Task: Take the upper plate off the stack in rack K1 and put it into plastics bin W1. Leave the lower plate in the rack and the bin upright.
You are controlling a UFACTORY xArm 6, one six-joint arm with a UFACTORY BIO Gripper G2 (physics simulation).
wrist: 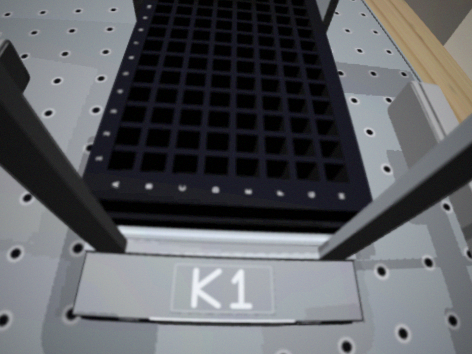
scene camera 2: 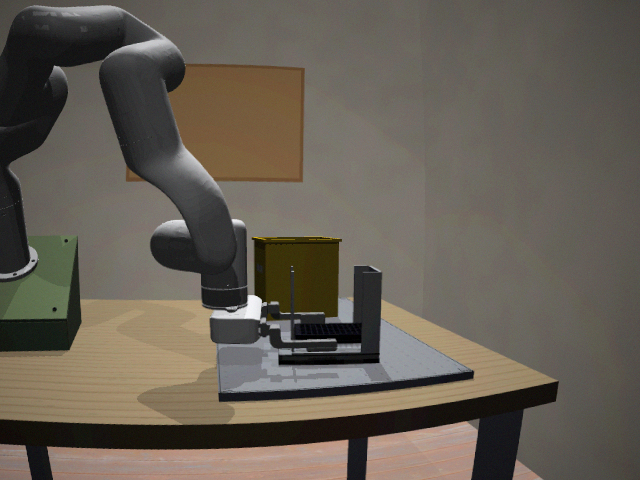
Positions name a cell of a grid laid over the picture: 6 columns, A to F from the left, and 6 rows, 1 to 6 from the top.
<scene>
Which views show the yellow plastics bin W1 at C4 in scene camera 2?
Scene camera 2 only.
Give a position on a black plate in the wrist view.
C3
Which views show the black plate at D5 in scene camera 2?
The wrist view and scene camera 2: all of them.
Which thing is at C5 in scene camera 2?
My gripper.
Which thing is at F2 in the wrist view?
My gripper.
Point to a clear plate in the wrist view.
B4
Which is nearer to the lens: the black plate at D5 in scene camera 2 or the yellow plastics bin W1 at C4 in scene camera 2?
The black plate.
</scene>
